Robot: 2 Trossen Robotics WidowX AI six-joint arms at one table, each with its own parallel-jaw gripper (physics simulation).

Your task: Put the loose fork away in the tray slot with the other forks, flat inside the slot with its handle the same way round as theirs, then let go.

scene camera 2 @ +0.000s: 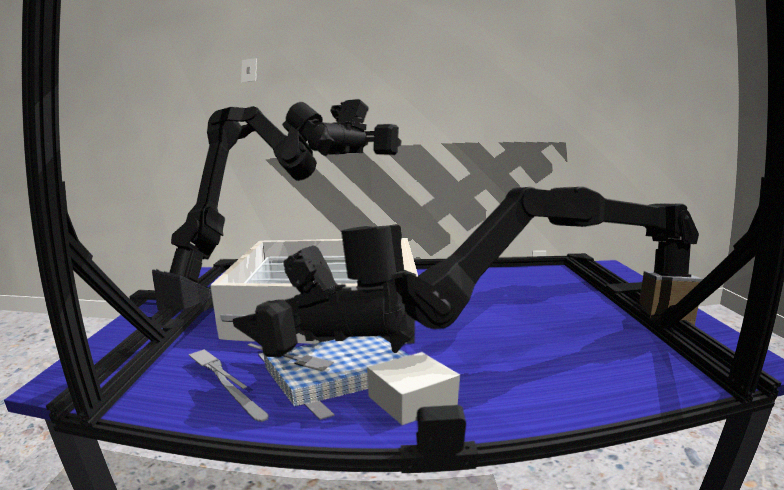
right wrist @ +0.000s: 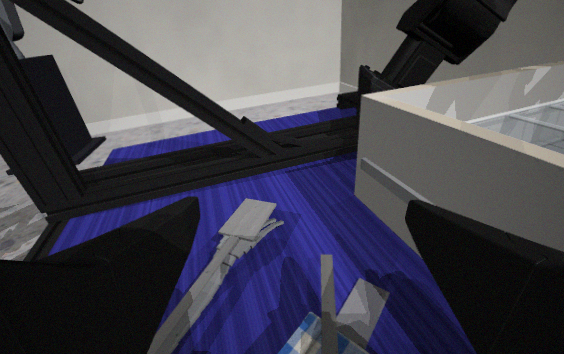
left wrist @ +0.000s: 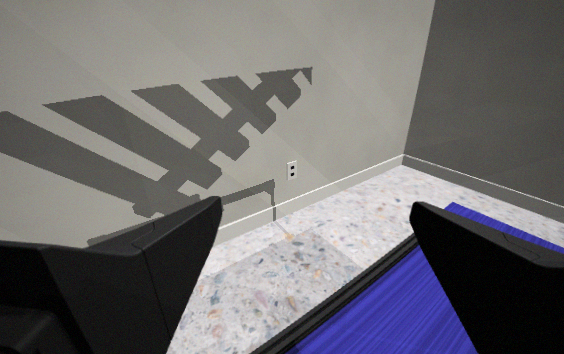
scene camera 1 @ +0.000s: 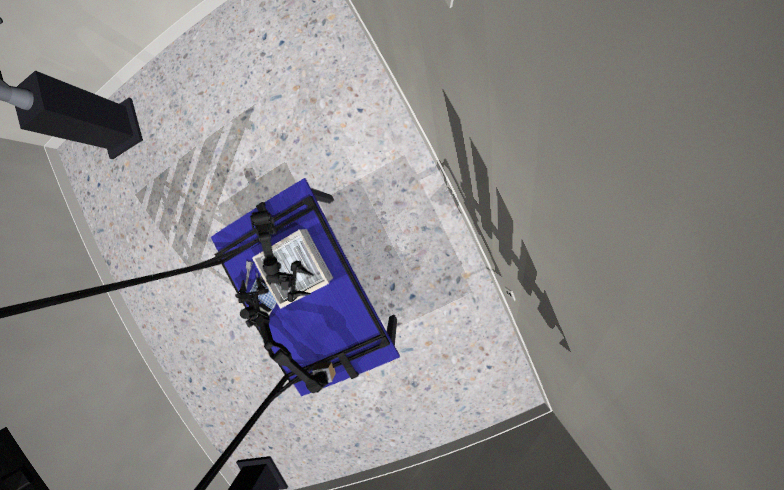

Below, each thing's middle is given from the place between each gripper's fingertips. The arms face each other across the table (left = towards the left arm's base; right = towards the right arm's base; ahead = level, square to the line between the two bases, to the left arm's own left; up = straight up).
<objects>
I see my right gripper 23 cm to the left of the white block (scene camera 2: 400, 387), 6 cm past it and 6 cm above it. Round my right hand: cutlery tray (scene camera 2: 271, 271): 27 cm ahead, 5 cm below, 2 cm to the right.
Right now the cutlery tray is 270 mm below my left hand, 210 mm behind it and 100 mm to the left of it. From my left hand the other things lie so: white block: 530 mm behind, 290 mm below, 110 mm to the right.
</objects>
